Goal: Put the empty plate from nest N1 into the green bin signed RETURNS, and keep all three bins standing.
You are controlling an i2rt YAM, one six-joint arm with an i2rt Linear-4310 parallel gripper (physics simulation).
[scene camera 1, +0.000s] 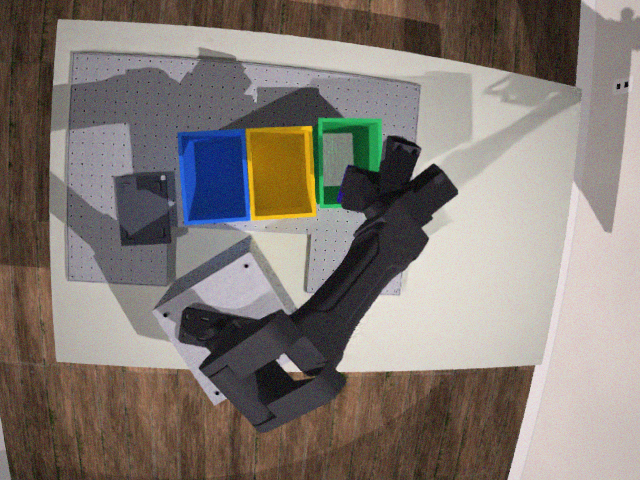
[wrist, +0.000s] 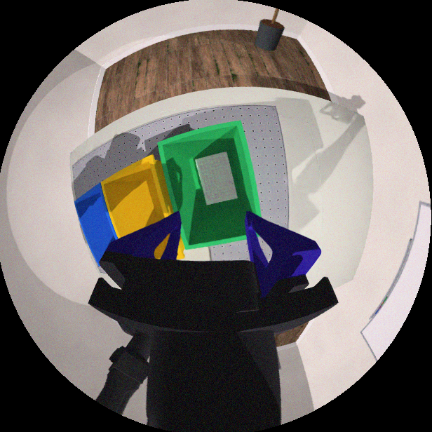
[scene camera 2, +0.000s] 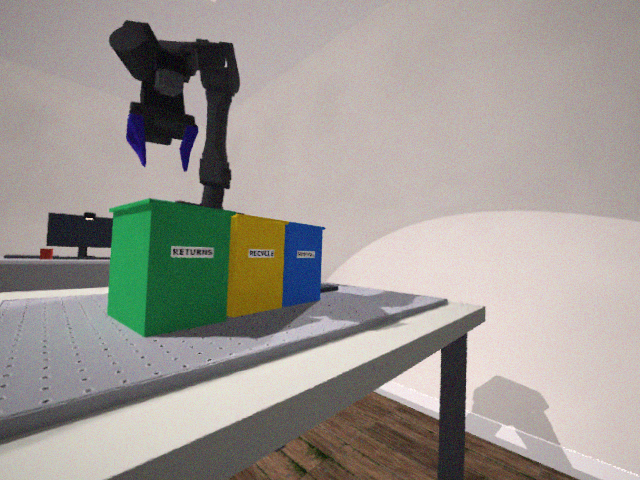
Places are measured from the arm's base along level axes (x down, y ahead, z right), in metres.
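Where they show: gripper, between the fingertips: (scene camera 1: 362, 175) (scene camera 2: 166, 167); arm's base, origin of its link: (scene camera 1: 232, 333).
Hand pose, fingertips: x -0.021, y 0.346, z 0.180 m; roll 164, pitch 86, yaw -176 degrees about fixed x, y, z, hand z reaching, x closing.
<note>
Each offset is from my fingertips to the centre of the thing. Level surfaces: height alone.
The plate @[dy +0.037, dx +0.246, dz -0.009 m] (scene camera 1: 338, 155) (wrist: 216, 178), light grey and rectangular, lies inside the green bin @[dy +0.023, dx +0.166, dz -0.008 m] (scene camera 1: 348, 121) (scene camera 2: 188, 289) (wrist: 200, 132), which is signed RETURNS. The yellow bin @[dy -0.026, dx +0.166, dz -0.141 m] (scene camera 1: 281, 129) (scene camera 2: 255, 289) (wrist: 150, 161) and the blue bin @[dy -0.059, dx +0.166, dz -0.269 m] (scene camera 1: 212, 134) (scene camera 2: 302, 279) (wrist: 95, 215) stand in a row with it; all three are upright. My gripper (scene camera 2: 164, 168) (wrist: 212, 216) is open, with nothing between its blue fingers, and hangs above the green bin's rim. In scene camera 1 the arm hides part of the green bin. No sign reading N1 can be made out.
A dark grey rectangular holder @[dy -0.173, dx +0.249, dz -0.438 m] (scene camera 1: 126, 206) sits left of the blue bin on the perforated board @[dx +0.256 m] (scene camera 1: 98, 149) (scene camera 2: 62, 356) (wrist: 265, 150). The arm's base plate (scene camera 1: 227, 281) stands in front of the bins. A monitor (scene camera 2: 64, 229) is in the background.
</note>
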